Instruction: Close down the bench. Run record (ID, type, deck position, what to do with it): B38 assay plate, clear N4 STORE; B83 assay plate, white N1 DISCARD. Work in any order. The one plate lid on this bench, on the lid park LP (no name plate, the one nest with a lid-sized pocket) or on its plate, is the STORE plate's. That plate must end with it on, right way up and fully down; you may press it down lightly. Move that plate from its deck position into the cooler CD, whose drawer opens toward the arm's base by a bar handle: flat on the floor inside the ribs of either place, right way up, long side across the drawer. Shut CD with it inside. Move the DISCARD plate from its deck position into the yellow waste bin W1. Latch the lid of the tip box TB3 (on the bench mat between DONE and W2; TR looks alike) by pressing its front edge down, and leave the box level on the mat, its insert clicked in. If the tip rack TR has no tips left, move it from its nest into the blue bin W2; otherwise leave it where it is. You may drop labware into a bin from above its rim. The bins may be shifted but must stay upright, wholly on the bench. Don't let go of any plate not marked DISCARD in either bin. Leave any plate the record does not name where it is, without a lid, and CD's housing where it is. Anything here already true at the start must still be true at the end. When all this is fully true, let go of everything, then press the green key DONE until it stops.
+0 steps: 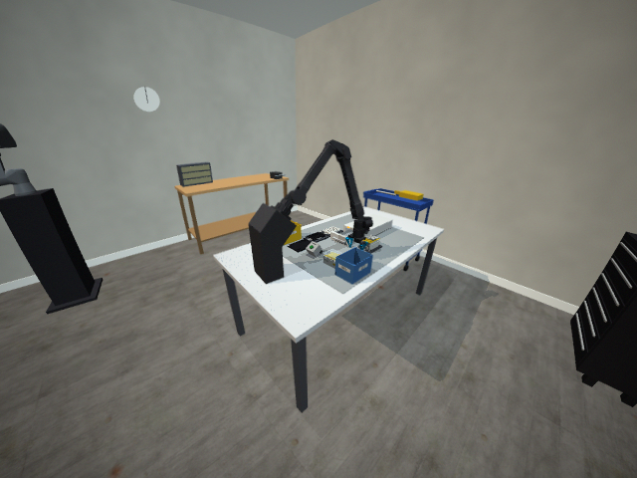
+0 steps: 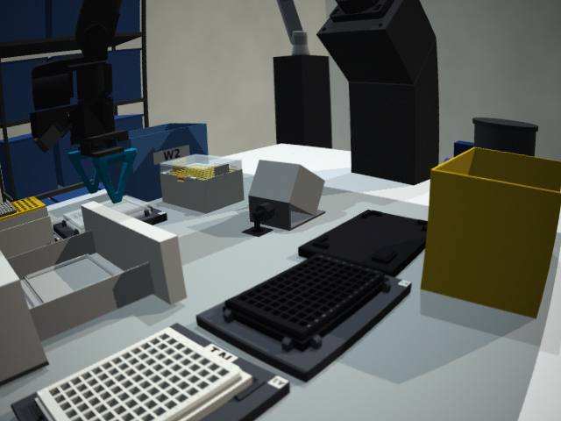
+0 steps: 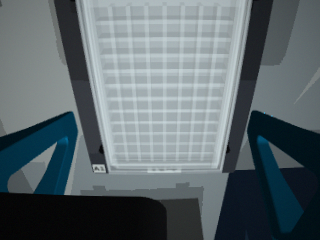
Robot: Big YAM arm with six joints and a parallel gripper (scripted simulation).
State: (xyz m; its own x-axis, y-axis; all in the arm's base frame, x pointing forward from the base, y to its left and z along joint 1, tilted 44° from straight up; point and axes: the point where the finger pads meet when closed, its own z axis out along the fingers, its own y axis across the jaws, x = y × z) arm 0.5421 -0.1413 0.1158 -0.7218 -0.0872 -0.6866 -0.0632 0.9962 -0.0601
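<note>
Right now my hand is 3 cm above the clear plate lid. The rest, counted from my hand: tip rack TR (17 cm ahead, 2 cm to the left); then tip box TB3 (18 cm behind, 1 cm to the left, 1 cm below); then clear plate (4 cm below).
</note>
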